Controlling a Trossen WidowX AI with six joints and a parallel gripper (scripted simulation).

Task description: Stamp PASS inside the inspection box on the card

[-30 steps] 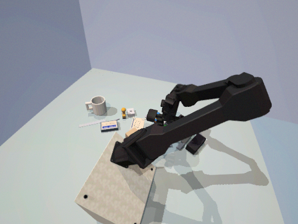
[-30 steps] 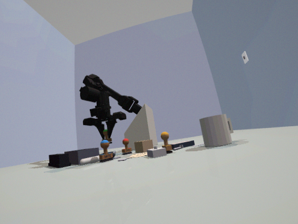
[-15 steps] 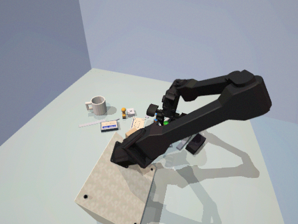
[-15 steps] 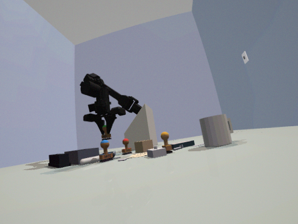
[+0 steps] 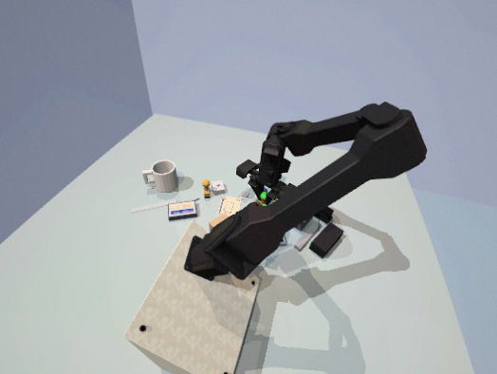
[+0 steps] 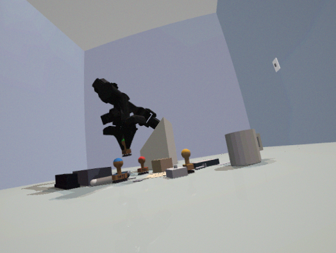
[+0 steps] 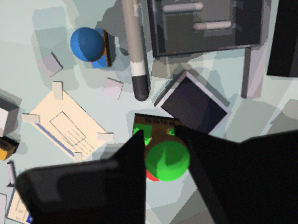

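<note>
Right now my gripper tip is 40 mm short of the card, 110 mm to the right of it and 100 mm above it. Round my gripper tip: red-knobbed stamp: 60 mm behind, 40 mm to the left, 80 mm below; marker: 50 mm ahead, 20 mm to the right, 90 mm below; green-knobbed stamp: right at my gripper tip.
</note>
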